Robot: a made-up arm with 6 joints.
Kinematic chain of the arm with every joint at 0, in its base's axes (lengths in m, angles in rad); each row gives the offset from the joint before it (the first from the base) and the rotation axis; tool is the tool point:
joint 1: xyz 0 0 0.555 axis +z
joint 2: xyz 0.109 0 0 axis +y
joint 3: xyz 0 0 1.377 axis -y
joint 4: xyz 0 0 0.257 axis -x
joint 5: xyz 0.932 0 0 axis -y
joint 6: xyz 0.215 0 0 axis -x
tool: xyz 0 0 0
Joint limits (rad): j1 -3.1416..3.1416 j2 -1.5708..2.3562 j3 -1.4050..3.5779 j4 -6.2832..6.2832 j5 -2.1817..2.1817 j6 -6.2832..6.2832
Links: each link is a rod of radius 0.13 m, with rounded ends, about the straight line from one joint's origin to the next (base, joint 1, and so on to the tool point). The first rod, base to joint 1, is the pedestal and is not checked.
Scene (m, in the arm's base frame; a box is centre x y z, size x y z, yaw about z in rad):
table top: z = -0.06
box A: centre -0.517 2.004 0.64 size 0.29 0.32 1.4 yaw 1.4
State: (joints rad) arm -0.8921 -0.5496 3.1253 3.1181 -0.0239 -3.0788
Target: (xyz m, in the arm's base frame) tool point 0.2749 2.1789 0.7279
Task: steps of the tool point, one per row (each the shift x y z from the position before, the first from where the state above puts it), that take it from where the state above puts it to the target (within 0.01 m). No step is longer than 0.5 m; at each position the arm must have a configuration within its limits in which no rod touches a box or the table.
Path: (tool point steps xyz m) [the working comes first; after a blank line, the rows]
Joints at the target: -1.6962 -1.0952 2.2321 3.1156 0.0320 -3.0788
Straight joint move there: touches box A.

1: 0.3351 0.3211 -0.0203
2: 0.4455 0.2103 -0.0249
3: 0.1139 0.2066 -0.0387
4: 0.1400 0.1708 -0.0496
5: 0.1600 0.1301 -0.0590

